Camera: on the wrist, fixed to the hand. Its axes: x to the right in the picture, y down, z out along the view.
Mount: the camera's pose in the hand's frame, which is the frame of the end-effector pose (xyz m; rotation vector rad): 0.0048 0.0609 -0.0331 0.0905 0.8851 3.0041
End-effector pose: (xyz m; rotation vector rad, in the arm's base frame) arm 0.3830 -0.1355 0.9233 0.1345 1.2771 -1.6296
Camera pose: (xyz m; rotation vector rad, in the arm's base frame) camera 0.4109 -0.1081 0.8658 1.7277 0.1762 1.1736
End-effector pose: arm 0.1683 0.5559 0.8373 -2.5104 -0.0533 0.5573
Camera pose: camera 0.1811 0.4883 0.8279 0.2099 -2.8011 -0.0177
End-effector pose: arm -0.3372 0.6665 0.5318 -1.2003 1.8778 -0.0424
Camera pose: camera -0.4041 0.6821 0.5214 -2.0911 -1.6678 -0.7454
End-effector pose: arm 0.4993 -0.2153 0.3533 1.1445 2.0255 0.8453
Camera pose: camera 0.4996 -0.1931 0.4192 -1.5733 0.7466 -0.9893
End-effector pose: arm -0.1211 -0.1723 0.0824 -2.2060 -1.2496 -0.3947
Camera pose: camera -0.0659 -0.2136 0.0910 -1.0663 2.2963 0.1386
